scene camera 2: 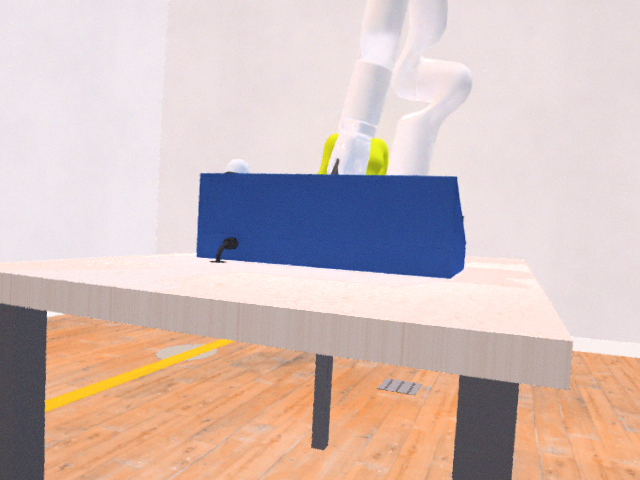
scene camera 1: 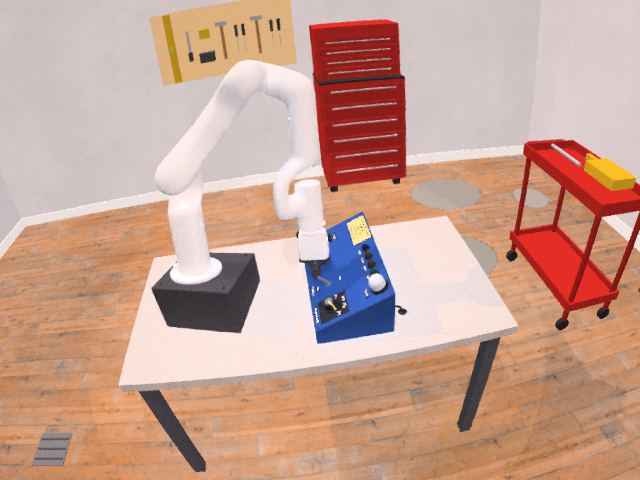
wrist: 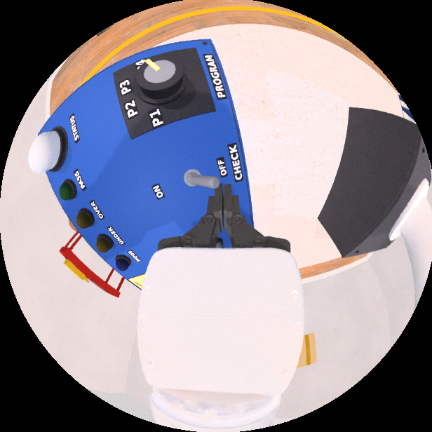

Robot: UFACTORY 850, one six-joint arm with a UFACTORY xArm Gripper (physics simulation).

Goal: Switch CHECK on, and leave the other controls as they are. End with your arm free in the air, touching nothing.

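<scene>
The blue control panel (scene camera 1: 369, 319) (scene camera 2: 330, 222) (wrist: 115, 160) stands on the table. Its CHECK switch, a grey toggle lever (scene camera 1: 323, 280) (wrist: 202, 180), leans toward the OFF label (wrist: 222, 167), away from the ON label (wrist: 158, 191). My gripper (scene camera 1: 317, 274) (wrist: 223, 193) is shut and empty. Its tips are right beside the lever's free end, on the OFF side in the wrist view; whether they touch it I cannot tell. In scene camera 2 the panel hides the lever and the fingertips.
The PROGRAM knob (scene camera 1: 329, 303) (wrist: 160, 75) points at P4. A white STATUS dome (scene camera 1: 377, 282) (scene camera 2: 238, 165) (wrist: 44, 152) and several small lamps line the panel's far side. The arm's black base block (scene camera 1: 204, 304) (wrist: 372, 180) stands nearby. Someone in yellow-green (scene camera 2: 378, 156) is partly visible behind the gripper.
</scene>
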